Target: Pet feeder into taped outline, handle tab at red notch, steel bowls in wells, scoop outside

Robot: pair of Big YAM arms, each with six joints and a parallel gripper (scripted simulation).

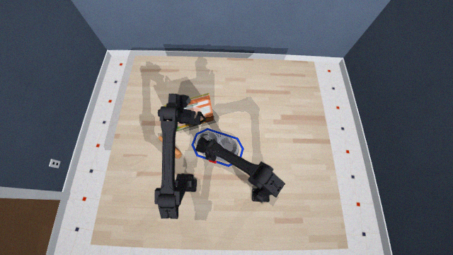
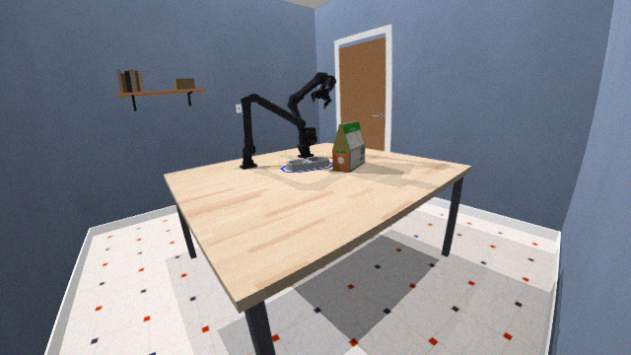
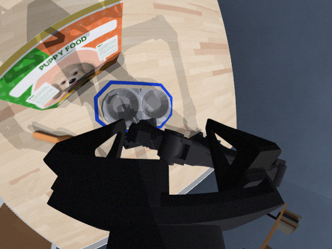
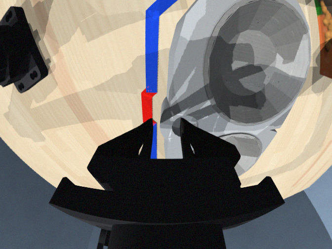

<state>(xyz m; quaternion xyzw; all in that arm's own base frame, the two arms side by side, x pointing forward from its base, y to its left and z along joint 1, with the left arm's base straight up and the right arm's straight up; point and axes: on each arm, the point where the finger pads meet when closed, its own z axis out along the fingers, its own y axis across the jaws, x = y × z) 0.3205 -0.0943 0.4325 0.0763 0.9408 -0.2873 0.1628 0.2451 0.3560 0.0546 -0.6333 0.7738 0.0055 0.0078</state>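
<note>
Now: the grey pet feeder 8 cm ahead of my right hand, 4 cm below it and 2 cm to the right of it. Also, from my right hand: orange-brown scoop: 32 cm to the left, 4 cm below, 2 cm ahead; puppy food bag: 29 cm ahead, 20 cm to the left, 9 cm above; blue taped outline: 8 cm ahead, 5 cm below, 2 cm to the right.
</note>
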